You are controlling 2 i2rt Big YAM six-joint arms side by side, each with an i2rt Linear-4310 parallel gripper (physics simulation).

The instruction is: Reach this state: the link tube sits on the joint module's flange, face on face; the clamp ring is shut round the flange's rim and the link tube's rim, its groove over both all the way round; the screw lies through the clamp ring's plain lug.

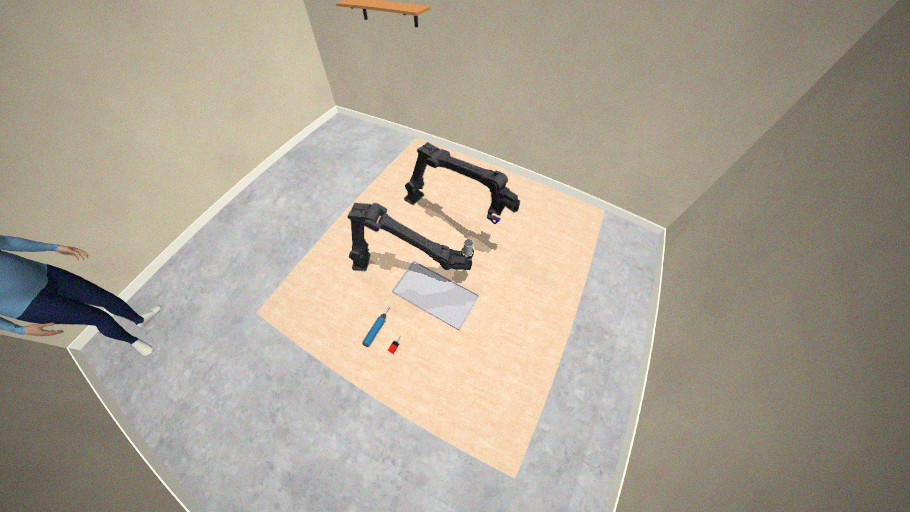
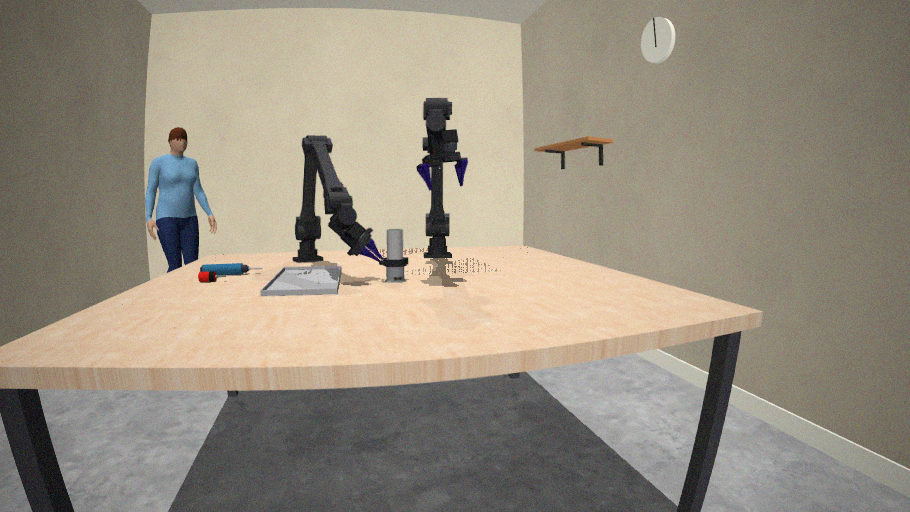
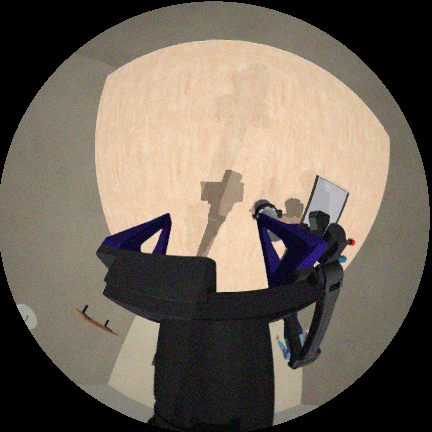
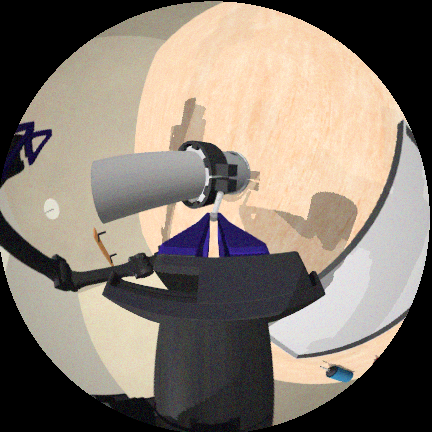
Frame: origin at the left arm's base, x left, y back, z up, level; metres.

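Where they show: left gripper, fingertip midpoint: [image 1: 497,216] [image 2: 446,188] [image 3: 213,217]; right gripper, fingertip midpoint: [image 2: 381,260] [image 4: 213,217]; left arm's base at its link origin: [image 1: 414,197] [image 2: 437,256]; right arm's base at its link origin: [image 1: 361,261] [image 2: 307,260].
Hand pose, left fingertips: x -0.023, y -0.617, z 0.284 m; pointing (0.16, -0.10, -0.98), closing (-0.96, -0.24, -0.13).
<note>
Things, the pixels of their centre, and the offset from my left fingertips. "pt": a spot on its surface instead.
- grey joint module at the middle of its body: [image 4: 214,172] [image 2: 395,270] dz -0.253, dx -0.152, dy +0.066 m
- link tube at the middle of its body: [image 4: 154,179] [image 3: 270,222] [image 2: 394,246] [image 1: 468,248] dz -0.177, dx -0.152, dy +0.066 m
- black clamp ring at a spot on its surface: [image 4: 216,152] pt dz -0.226, dx -0.169, dy +0.034 m
- light grey screw at the middle of its body: [image 4: 216,206] dz -0.224, dx -0.193, dy +0.079 m
- grey tray at the middle of its body: [image 4: 353,315] [image 2: 306,278] [image 3: 316,229] [image 1: 434,293] dz -0.276, dx -0.441, dy +0.075 m
- blue screwdriver at the middle of its body: [image 2: 231,269] [image 1: 377,325] dz -0.264, dx -0.760, dy +0.198 m
- red-handled tool at the middle of its body: [image 2: 212,276] [image 1: 395,343] [image 3: 349,241] dz -0.267, dx -0.774, dy +0.063 m
The grey joint module [image 2: 394,274] [image 4: 241,167] stands upright on the table. The link tube [image 1: 468,244] [image 2: 395,241] [image 4: 150,182] stands in line above it. The black clamp ring [image 2: 401,261] [image 4: 216,152] goes round the joint between them; a narrow gap shows between its lugs, and its groove's seating on the rims is hidden. My right gripper [image 2: 381,259] [image 4: 213,217] is shut on the light grey screw [image 4: 218,202], whose far end meets a lug; how deep it lies is hidden. My left gripper [image 1: 493,219] [image 2: 444,185] [image 3: 213,217] is open and empty, high above the table.
A grey tray [image 1: 439,299] [image 2: 299,292] [image 3: 334,196] [image 4: 385,295] lies beside the module. Past it lie a blue screwdriver [image 1: 374,331] [image 2: 222,269] [image 4: 341,374] and a red-handled tool [image 1: 393,347] [image 2: 206,277] [image 3: 352,242]. A person [image 2: 176,191] stands behind the table.
</note>
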